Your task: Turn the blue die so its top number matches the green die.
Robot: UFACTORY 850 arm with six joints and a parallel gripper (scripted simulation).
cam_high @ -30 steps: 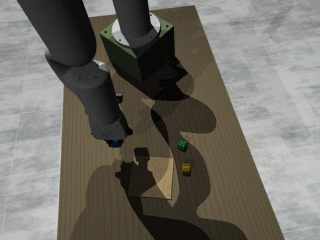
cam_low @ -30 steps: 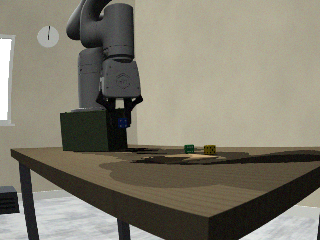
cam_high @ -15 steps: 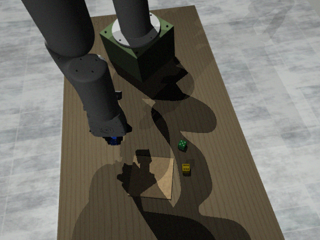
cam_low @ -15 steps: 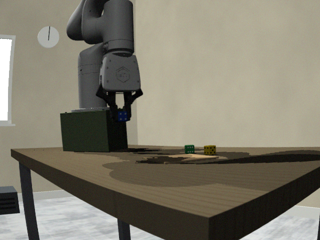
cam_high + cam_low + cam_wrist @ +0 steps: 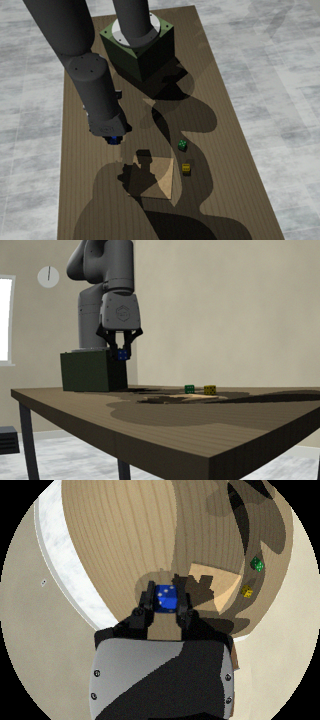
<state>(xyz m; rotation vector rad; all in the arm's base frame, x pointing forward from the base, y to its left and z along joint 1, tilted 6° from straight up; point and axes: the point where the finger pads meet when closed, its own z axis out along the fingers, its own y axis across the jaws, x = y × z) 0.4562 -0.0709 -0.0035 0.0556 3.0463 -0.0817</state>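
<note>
The tan mat is 9 cm ahead of my hand, 11 cm to the left of it and 12 cm below it. Round my hand: yellow die: 7 cm ahead, 23 cm to the left, 11 cm below; then blue die: 1 cm below; then green die: 2 cm behind, 22 cm to the left, 11 cm below.
</note>
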